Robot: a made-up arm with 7 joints.
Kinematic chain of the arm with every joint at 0, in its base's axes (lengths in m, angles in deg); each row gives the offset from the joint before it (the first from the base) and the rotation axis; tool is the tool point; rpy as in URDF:
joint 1: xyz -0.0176 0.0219 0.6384 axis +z
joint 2: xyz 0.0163 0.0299 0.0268 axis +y
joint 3: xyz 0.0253 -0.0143 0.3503 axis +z
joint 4: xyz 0.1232 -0.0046 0 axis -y
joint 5: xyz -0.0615 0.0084 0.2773 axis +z
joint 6: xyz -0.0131 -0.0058 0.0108 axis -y
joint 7: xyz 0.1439 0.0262 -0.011 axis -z
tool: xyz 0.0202 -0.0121 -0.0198 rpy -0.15 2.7 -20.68
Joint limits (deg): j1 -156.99..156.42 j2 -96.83..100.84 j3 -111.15..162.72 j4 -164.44..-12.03 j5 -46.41..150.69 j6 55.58..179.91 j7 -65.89..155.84
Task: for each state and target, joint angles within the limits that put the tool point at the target. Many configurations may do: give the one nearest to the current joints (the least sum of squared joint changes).
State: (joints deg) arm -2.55 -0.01 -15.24 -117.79 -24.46 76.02 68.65
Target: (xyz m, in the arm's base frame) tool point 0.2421 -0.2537 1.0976
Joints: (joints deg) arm -13.62 -31.81 -23.12 -111.35 -25.52 71.71 70.19
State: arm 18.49 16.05 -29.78 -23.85 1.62 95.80 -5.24
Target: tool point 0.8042 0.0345 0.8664
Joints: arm 10.92 49.10 -27.14 -40.12 1.41 92.56 -6.06
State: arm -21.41 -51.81 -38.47 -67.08 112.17 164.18 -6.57
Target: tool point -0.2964 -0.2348 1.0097
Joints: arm -34.28 -62.93 -40.52 -100.68 129.58 179.91 -4.65
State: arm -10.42 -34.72 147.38 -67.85 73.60 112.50 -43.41
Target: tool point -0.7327 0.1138 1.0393
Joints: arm 9.73 -39.95 152.84 -45.68 69.94 109.78 -44.29
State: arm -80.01 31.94 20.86 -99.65 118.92 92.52 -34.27
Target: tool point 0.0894 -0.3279 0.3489
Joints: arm -85.29 44.81 11.70 -144.48 122.28 104.28 -32.41
